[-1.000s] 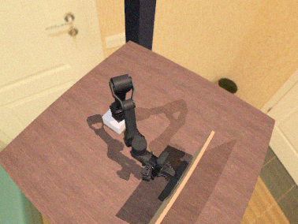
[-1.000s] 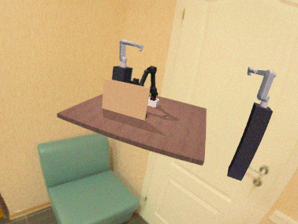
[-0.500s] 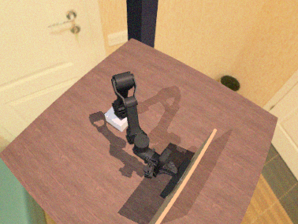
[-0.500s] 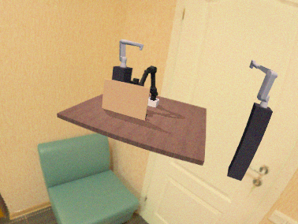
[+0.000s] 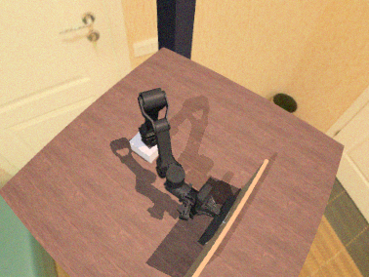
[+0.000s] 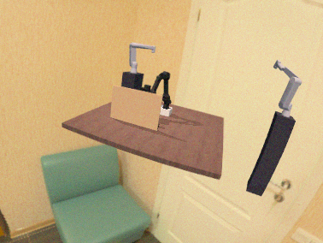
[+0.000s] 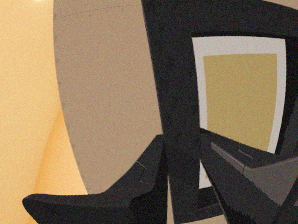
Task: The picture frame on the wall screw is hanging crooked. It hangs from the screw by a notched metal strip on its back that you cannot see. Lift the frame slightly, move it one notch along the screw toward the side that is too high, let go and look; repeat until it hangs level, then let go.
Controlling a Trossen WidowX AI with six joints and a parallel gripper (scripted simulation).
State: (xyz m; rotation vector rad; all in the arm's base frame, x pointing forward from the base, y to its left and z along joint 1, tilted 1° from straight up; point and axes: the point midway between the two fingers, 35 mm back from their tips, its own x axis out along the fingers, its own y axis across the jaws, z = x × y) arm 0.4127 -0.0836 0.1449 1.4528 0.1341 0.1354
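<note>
The picture frame lies 5 cm below my gripper tip and 1 cm ahead of it. The rest, counted from my gripper tip: wall panel (6 cm below, 2 cm ahead).
</note>
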